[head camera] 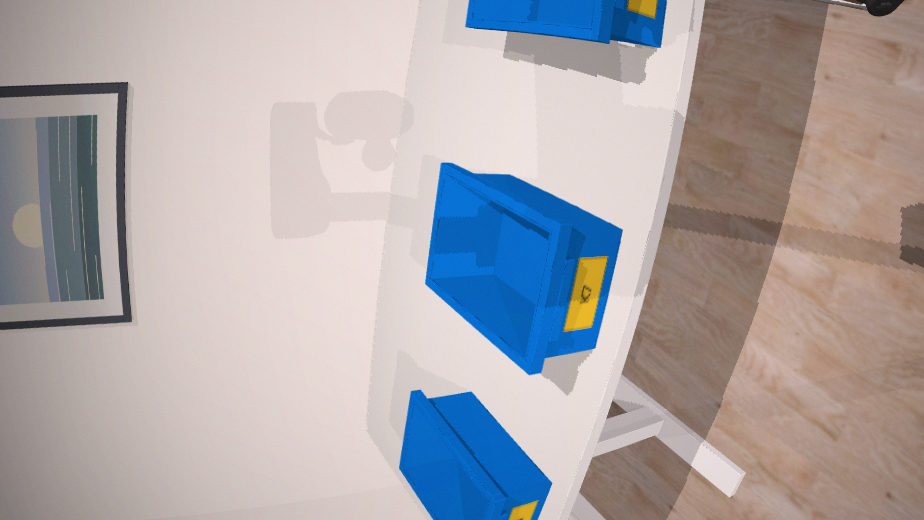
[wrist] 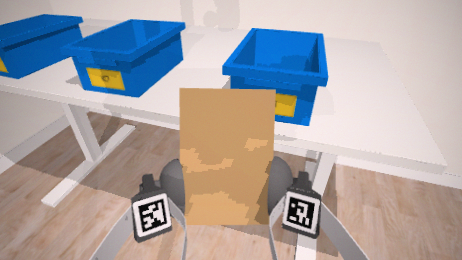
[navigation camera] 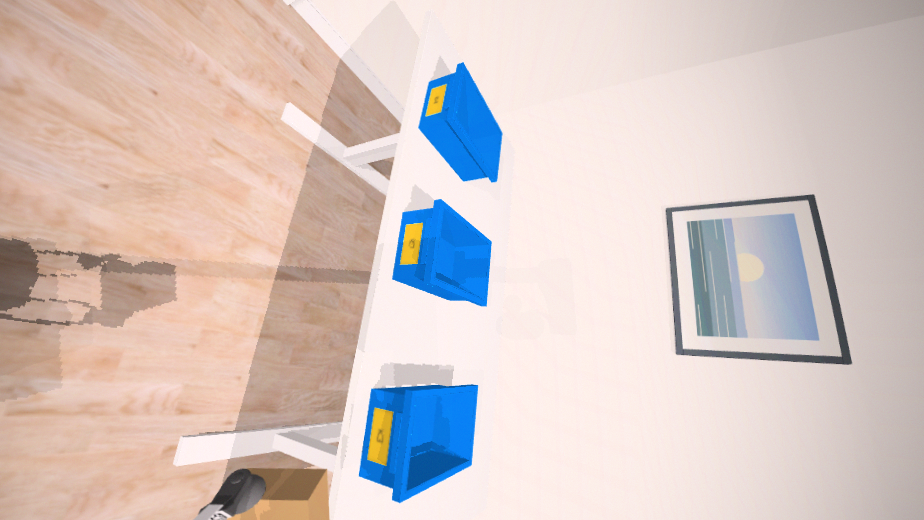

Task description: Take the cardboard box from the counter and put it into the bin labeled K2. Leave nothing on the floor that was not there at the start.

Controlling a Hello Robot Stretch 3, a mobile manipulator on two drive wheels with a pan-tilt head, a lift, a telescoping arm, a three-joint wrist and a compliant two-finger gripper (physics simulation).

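Frame: origin at the robot's base, x left, y ahead, z down, level; metres.
Seen in the pictures: gripper, between the fingertips: (navigation camera: 257,511).
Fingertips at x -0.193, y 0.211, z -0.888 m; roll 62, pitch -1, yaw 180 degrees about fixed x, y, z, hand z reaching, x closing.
Observation:
Offsets run from my fingertips to a thing's top centre. Level surfaces: height alone.
My gripper (wrist: 226,178) is shut on the cardboard box (wrist: 227,150) (navigation camera: 284,509), with a finger pad on each side. The box is held upright in front of the table in the wrist view; part of it shows at the navigation view's bottom edge. Three blue bins stand on the table: a right one @(dx -0.134, dy +0.452, dz +0.047 m) (wrist: 275,75) (navigation camera: 439,420) (head camera: 549,16), a middle one @(dx +0.262, dy +0.587, dz +0.047 m) (wrist: 135,65) (navigation camera: 459,258) (head camera: 523,258) and a left one @(dx +0.658, dy +0.722, dz +0.047 m) (wrist: 42,50) (navigation camera: 465,139) (head camera: 478,439). Their yellow labels are too blurred or cut off to read surely. The box partly hides the right bin's label in the wrist view.
The white table @(dz +0.167 m) (head camera: 581,97) (navigation camera: 413,336) (wrist: 385,100) stands along the wall, its front edge between the box and the bins. Its white legs and feet (head camera: 717,468) (navigation camera: 213,446) (wrist: 90,165) reach over the wooden floor. A framed picture (head camera: 67,206) (navigation camera: 762,278) hangs on the wall.

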